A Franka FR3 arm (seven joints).
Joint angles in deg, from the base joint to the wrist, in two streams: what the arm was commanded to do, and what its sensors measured. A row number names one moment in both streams.
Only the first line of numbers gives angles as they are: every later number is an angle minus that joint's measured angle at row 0.
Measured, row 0:
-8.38, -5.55, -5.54, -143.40, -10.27, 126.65, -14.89
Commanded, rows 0 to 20:
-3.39, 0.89, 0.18, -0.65, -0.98, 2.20, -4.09
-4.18, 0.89, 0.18, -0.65, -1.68, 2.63, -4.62
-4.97, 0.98, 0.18, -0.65, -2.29, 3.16, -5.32
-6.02, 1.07, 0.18, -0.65, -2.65, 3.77, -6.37
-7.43, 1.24, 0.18, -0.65, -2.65, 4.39, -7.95
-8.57, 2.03, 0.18, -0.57, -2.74, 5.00, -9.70
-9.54, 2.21, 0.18, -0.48, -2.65, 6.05, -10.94
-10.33, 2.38, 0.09, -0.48, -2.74, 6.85, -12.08
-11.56, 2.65, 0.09, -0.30, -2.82, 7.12, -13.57
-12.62, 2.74, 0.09, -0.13, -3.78, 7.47, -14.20
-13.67, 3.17, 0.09, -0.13, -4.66, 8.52, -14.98
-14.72, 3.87, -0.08, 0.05, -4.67, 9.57, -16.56
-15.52, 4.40, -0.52, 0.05, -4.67, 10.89, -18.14
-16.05, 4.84, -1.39, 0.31, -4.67, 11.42, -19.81
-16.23, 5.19, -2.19, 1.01, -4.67, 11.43, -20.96
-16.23, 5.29, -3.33, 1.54, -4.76, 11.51, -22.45
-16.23, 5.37, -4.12, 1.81, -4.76, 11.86, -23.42
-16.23, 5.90, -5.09, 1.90, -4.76, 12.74, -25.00
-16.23, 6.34, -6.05, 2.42, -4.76, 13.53, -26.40
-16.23, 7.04, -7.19, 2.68, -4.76, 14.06, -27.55
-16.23, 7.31, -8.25, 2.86, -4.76, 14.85, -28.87
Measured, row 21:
-15.30, 3.34, -6.09, 1.79, -4.08, 11.27, -25.12
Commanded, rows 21 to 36:
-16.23, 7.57, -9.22, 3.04, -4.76, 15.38, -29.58
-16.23, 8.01, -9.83, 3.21, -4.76, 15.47, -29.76
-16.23, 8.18, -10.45, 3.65, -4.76, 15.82, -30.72
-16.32, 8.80, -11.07, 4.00, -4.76, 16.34, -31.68
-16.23, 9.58, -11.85, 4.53, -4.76, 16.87, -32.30
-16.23, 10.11, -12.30, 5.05, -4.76, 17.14, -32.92
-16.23, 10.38, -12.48, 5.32, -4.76, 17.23, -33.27
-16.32, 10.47, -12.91, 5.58, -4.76, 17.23, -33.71
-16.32, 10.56, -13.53, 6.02, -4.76, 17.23, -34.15
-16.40, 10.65, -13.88, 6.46, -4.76, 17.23, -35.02
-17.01, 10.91, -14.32, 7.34, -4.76, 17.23, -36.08
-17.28, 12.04, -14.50, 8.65, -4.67, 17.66, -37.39
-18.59, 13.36, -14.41, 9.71, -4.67, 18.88, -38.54
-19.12, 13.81, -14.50, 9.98, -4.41, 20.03, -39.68
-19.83, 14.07, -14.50, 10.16, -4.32, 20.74, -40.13
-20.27, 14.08, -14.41, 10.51, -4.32, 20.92, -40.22
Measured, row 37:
-17.77, 10.57, -14.72, 8.56, -4.28, 18.15, -37.79
